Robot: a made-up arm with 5 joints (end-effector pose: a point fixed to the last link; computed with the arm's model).
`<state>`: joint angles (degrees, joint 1 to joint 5).
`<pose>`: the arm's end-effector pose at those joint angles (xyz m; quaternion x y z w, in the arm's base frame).
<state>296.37 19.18 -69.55 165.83 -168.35</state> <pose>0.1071 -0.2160 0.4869 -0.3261 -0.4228 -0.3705 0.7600</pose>
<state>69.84 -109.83 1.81 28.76 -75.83</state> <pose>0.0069 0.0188 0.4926 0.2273 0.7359 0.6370 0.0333</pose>
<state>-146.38 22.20 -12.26 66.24 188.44</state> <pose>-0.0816 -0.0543 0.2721 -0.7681 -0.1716 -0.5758 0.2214</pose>
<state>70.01 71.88 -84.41 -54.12 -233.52</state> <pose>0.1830 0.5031 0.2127 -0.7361 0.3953 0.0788 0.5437</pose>
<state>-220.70 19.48 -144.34 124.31 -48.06</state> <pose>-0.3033 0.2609 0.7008 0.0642 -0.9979 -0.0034 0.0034</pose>
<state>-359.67 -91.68 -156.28 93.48 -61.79</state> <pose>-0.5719 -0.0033 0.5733 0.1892 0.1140 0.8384 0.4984</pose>
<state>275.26 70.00 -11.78 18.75 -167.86</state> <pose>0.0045 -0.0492 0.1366 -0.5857 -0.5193 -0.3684 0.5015</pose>
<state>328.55 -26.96 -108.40 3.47 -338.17</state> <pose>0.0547 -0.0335 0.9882 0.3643 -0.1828 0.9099 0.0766</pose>
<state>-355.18 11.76 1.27 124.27 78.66</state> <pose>-0.0134 -0.0011 0.4219 0.2911 -0.2187 -0.6950 0.6201</pose>
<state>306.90 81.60 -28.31 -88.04 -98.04</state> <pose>0.1656 -0.2206 0.1239 0.8819 0.3648 0.0744 0.2892</pose>
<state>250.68 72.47 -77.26 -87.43 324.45</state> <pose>-0.1583 -0.4515 0.2491 0.5545 -0.4161 0.2175 0.6871</pose>
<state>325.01 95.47 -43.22 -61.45 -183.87</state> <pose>0.1953 -0.1367 -0.0027 0.2674 0.9602 -0.0267 0.0756</pose>
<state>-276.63 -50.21 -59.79 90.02 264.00</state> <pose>0.0137 0.1178 0.6571 0.0054 0.9848 0.1724 0.0191</pose>
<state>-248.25 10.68 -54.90 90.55 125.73</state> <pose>-0.1097 0.2751 0.3833 0.9125 -0.1119 0.1892 0.3449</pose>
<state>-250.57 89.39 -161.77 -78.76 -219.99</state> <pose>-0.1741 0.4935 0.4126 -0.2404 0.0657 0.5516 0.7960</pose>
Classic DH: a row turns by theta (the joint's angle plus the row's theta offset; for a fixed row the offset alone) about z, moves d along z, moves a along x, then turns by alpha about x. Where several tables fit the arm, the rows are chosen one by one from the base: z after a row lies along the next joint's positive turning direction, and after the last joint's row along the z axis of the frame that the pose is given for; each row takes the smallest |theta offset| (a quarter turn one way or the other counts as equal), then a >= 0, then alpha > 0; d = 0 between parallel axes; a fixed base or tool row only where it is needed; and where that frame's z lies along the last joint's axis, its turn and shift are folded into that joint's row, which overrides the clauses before.
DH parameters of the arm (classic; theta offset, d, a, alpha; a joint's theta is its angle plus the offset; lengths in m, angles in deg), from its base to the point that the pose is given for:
joint 1: 0 0.358 0 -90
joint 2: -79.35 0 0.3083 0
joint 3: -23.31 0 -0.2419 0
joint 4: -77.34 0 -0.081 90
joint 5: 180 0.103 0 0

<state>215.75 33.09 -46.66 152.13 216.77</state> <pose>-0.1552 -0.1117 0.3874 -0.3538 0.0031 -0.7542 0.5532</pose>
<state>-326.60 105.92 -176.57 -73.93 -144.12</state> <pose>0.4255 0.2806 0.3228 0.0066 0.3041 0.5415 0.7837</pose>
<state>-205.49 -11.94 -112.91 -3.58 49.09</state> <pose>-0.1686 0.0804 0.9721 -0.2635 -0.3461 0.1841 0.8814</pose>
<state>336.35 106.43 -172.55 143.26 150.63</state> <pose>0.3933 -0.1722 0.0687 0.0390 -0.7809 -0.2783 0.5579</pose>
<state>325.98 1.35 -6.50 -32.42 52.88</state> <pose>0.2197 -0.1483 0.3970 -0.6873 0.6511 -0.3177 0.0528</pose>
